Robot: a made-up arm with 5 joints.
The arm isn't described. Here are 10 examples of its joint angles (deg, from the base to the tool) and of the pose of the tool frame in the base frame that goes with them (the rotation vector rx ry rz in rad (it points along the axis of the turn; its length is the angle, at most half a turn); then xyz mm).
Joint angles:
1: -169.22 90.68 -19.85 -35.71 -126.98
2: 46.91 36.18 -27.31 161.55 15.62
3: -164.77 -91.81 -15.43 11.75 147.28
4: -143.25 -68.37 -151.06 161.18 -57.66
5: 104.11 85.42 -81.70 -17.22 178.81
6: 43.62 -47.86 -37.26 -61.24 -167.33
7: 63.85 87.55 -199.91 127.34 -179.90
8: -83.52 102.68 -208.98 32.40 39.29
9: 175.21 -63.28 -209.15 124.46 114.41
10: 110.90 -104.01 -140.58 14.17 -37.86
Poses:
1: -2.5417 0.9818 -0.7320 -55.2 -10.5 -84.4
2: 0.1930 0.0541 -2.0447 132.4 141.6 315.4
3: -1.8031 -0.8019 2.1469 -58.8 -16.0 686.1
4: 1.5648 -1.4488 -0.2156 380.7 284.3 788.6
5: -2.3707 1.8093 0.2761 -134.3 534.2 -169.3
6: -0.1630 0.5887 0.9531 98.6 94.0 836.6
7: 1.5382 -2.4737 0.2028 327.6 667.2 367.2
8: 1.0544 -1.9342 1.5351 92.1 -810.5 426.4
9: -0.5623 -0.3299 1.8563 680.9 -57.1 612.8
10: 0.2728 0.9758 -1.7296 319.3 -836.3 402.1
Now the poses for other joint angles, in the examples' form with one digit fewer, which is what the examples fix.
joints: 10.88 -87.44 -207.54 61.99 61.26
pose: 0.965 -0.454 -1.729 -801 -154 188
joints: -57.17 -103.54 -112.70 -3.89 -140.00
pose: -0.527 -0.465 -0.287 -438 679 597
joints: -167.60 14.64 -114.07 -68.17 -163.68
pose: 0.294 -0.010 -2.627 -440 -97 955
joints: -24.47 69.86 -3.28 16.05 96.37
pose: 0.943 -1.662 -1.360 -33 15 71
